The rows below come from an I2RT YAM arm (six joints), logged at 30 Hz.
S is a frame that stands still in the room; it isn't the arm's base.
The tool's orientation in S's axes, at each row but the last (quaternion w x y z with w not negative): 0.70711 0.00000 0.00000 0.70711; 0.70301 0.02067 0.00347 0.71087; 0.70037 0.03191 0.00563 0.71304; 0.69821 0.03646 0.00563 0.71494; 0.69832 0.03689 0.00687 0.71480; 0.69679 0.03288 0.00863 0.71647
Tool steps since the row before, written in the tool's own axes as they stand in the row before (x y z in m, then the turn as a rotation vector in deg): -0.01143 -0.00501 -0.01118 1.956 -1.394 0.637; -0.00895 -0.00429 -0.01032 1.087 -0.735 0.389; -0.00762 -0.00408 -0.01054 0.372 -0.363 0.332; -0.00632 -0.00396 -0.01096 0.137 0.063 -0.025; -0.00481 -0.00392 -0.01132 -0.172 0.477 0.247; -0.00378 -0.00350 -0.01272 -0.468 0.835 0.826
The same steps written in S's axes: 0.00501 -0.01143 -0.01118 1.394 1.956 0.637; 0.00403 -0.00865 -0.01068 0.736 1.086 0.390; 0.00364 -0.00715 -0.01102 0.374 0.366 0.326; 0.00344 -0.00574 -0.01144 -0.067 0.136 -0.015; 0.00331 -0.00424 -0.01174 -0.457 -0.194 0.268; 0.00284 -0.00325 -0.01303 -0.772 -0.519 0.856
